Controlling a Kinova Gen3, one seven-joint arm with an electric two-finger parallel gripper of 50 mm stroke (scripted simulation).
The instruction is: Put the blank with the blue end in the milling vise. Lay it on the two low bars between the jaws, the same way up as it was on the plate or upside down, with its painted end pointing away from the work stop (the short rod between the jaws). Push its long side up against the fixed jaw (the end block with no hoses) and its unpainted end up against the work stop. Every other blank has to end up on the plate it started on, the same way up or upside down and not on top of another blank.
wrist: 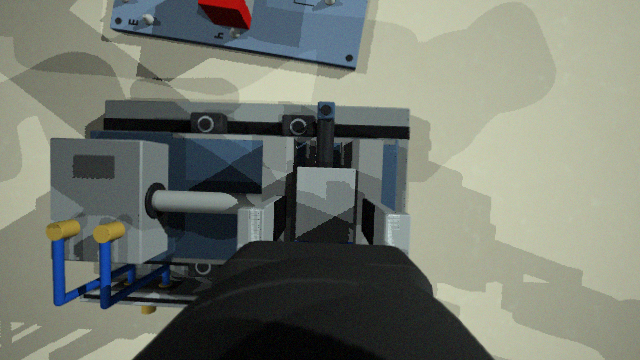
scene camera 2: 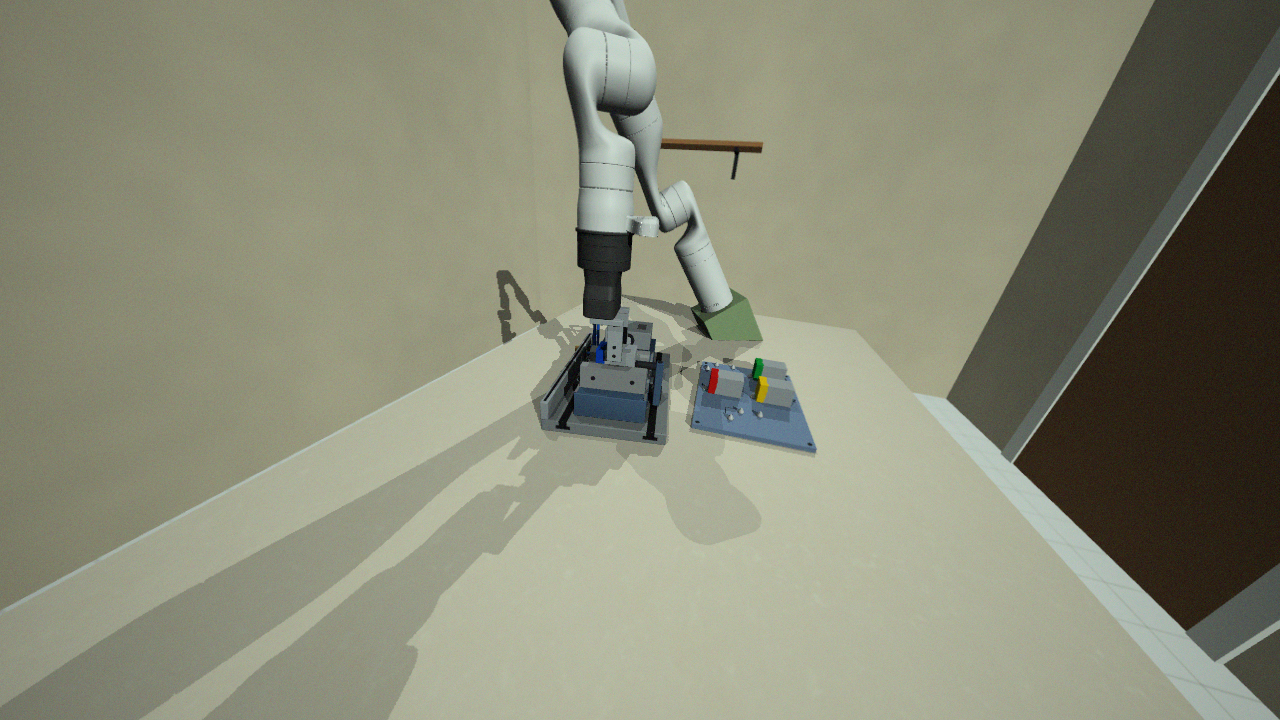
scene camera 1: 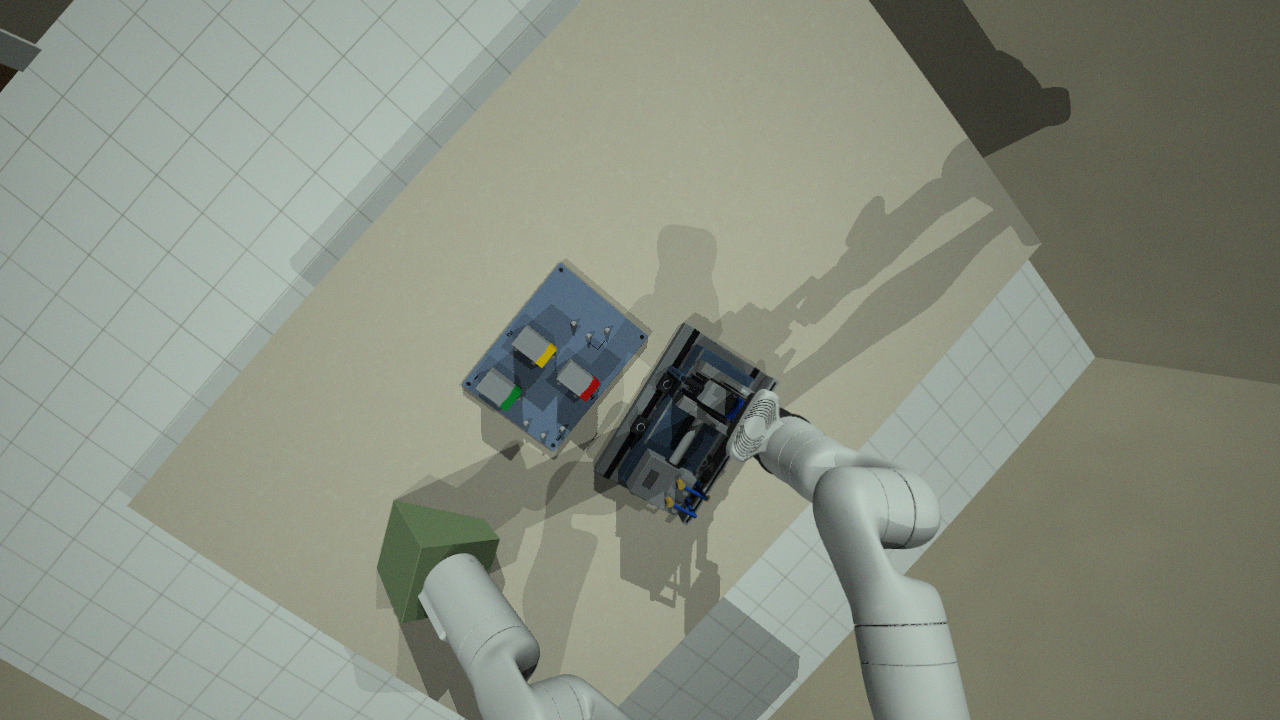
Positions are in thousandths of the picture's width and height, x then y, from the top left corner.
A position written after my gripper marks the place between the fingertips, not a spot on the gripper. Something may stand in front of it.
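My gripper (scene camera 2: 482, 490), visible. Milling vise (scene camera 2: 468, 560), blue plate (scene camera 2: 612, 592). Green-ended blank (scene camera 1: 389, 540); out of frame in the wrist view. Yellow-ended blank (scene camera 1: 414, 476), (scene camera 2: 604, 544); out of frame in the wrist view. Red-ended blank (scene camera 1: 448, 523), (scene camera 2: 568, 533). Blue-ended blank (scene camera 1: 558, 551), (wrist: 509, 549).
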